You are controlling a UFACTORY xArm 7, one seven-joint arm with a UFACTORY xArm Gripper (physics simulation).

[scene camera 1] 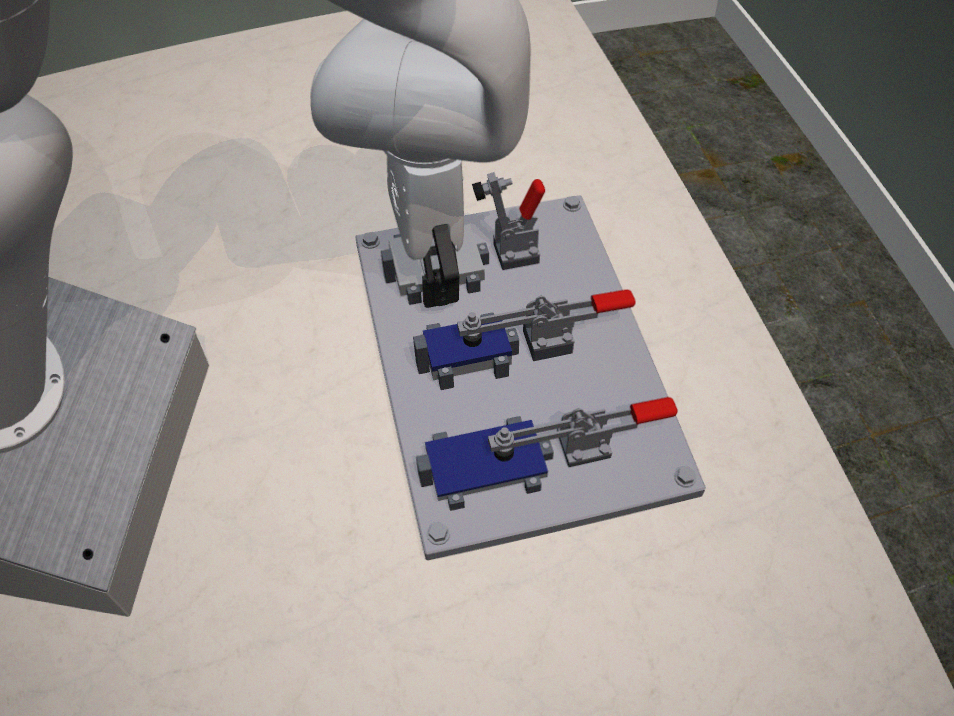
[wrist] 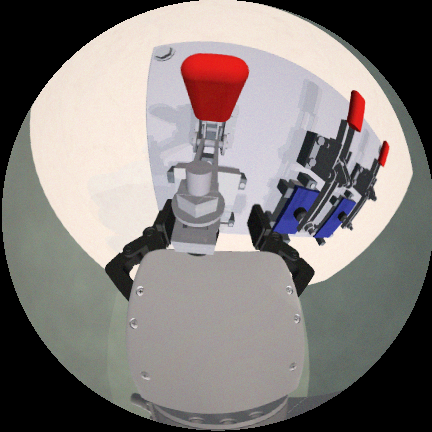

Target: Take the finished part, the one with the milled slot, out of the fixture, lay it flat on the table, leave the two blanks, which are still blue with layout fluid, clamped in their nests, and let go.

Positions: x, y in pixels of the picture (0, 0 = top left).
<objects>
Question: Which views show the blue blank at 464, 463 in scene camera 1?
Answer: Scene camera 1 and the wrist view: all of them.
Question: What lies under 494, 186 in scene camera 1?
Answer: A clamp spindle.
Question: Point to a red handle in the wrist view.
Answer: At 213, 82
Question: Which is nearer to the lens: the finished part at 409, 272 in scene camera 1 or the blue blank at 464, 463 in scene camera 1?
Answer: The blue blank.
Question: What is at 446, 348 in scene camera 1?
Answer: A blue blank.
</objects>
